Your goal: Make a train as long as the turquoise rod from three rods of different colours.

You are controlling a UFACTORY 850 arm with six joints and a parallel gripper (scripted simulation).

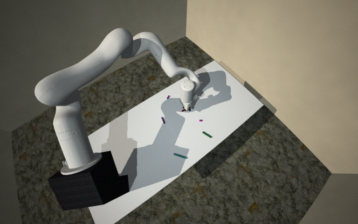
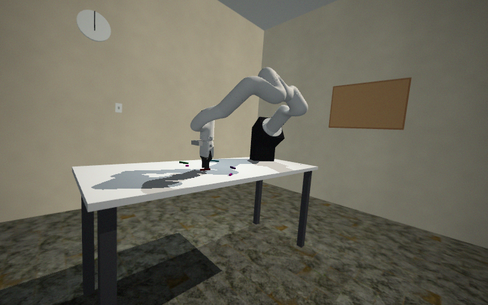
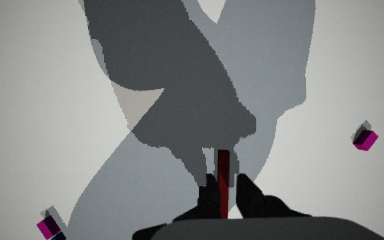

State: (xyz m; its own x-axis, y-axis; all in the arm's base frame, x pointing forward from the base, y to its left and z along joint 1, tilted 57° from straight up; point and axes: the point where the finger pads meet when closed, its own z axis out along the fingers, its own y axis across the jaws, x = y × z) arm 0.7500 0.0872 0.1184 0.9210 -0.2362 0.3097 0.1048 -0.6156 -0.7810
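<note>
Now: hand 30 mm above the red rod. The rest, counted from my hand: blue rod 90 mm behind, 170 mm to the left, 30 mm below; then green rod 40 mm ahead, 270 mm to the right, 30 mm below; then purple rod 210 mm behind, 30 mm below.
</note>
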